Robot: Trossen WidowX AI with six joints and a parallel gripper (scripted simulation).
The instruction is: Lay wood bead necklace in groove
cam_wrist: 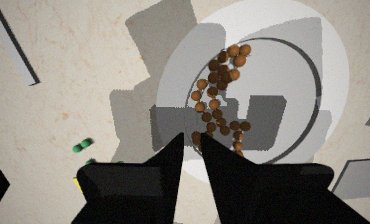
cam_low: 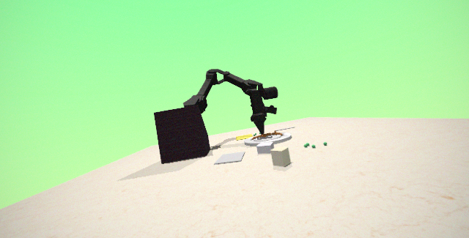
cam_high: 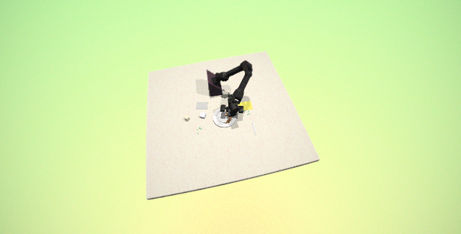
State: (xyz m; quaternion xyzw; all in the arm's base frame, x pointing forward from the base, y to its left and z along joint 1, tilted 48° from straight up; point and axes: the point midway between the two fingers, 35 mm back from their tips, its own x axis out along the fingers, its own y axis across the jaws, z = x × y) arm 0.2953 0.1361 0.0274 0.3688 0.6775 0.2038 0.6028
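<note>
Right now my gripper tip is 70 mm to the left of the round white bead board and 10 mm above it. Also, from my gripper tip: thin white strip (160 mm to the left, 150 mm ahead, 20 mm below); then yellow card (130 mm to the left, 80 mm behind, 20 mm below); then grey flat plate (250 mm to the right, 150 mm behind, 20 mm below).
</note>
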